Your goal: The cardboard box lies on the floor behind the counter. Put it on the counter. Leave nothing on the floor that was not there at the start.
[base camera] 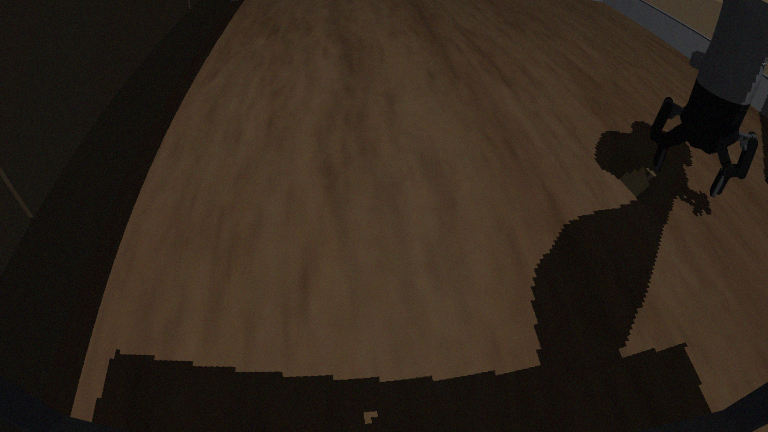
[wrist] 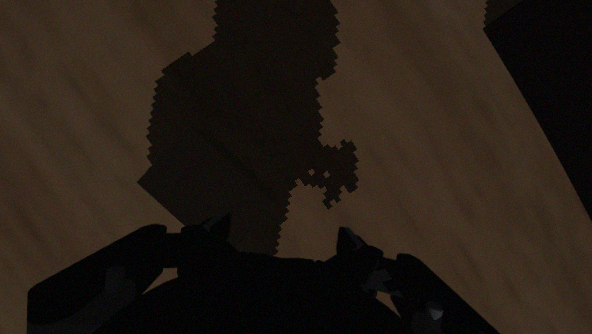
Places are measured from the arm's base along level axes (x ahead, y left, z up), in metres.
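Pixels of known places: gripper, between the fingertips: [base camera: 684,181] [wrist: 284,232].
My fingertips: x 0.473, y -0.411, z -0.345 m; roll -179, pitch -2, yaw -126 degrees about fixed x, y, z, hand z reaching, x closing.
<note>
Behind a point stands the place of what it marks.
The small cardboard box [base camera: 636,183] {z -0.378, x 0.503, y -0.349 m} [wrist: 202,185] {z -0.346, x 0.535, y -0.373 m} is on the floor at the right of the base camera view, mostly in the arm's shadow. In the wrist view its outline is faint, left of centre, and its lower part is hidden by the left finger. My gripper [base camera: 686,181] {z -0.345, x 0.473, y -0.411 m} [wrist: 284,232] {z -0.345, x 0.473, y -0.411 m} is open and empty, pointing down above the floor. In the wrist view the box is ahead of the fingertips and to the left, not centred between them. The counter cannot be made out for certain.
A large dark panel [base camera: 64,69] {z -0.164, x 0.441, y 0.341 m} stands along the left of the base camera view. A black straight-edged body [wrist: 555,80] {z -0.364, x 0.463, y -0.725 m} fills the wrist view's right side. A grey strip [base camera: 663,26] {z -0.352, x 1.309, y -0.923 m} runs along the floor's far right edge. The arm's shadow lies across the wooden floor [base camera: 322,214] {z -0.397, x 0.460, y 0.078 m}.
</note>
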